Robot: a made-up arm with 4 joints.
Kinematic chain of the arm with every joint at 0, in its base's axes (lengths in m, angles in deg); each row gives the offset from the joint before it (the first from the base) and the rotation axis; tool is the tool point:
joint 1: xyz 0 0 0.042 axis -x
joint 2: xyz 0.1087 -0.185 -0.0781 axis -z
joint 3: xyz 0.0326 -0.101 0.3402 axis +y
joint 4: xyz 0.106 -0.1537 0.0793 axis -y
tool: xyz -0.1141 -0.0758 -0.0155
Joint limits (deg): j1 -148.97..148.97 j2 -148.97..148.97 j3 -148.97..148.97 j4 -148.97..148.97
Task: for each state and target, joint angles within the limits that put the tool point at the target. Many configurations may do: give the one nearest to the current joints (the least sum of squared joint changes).
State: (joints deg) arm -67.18 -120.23 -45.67 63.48
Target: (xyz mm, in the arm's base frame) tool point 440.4 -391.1 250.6
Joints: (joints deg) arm -47.17 -89.08 -80.01 117.10
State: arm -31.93 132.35 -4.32 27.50
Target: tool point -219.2 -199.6 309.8
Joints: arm -13.08 104.09 1.47 10.19
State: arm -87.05 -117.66 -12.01 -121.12
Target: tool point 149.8 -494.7 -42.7
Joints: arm -120.50 -148.30 -10.19 -124.54
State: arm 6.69 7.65 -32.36 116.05
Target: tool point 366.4 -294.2 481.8
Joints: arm 25.69 -15.73 -15.31 98.80
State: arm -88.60 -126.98 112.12 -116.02
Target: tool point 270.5 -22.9 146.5
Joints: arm -92.42 -144.73 135.57 -130.57
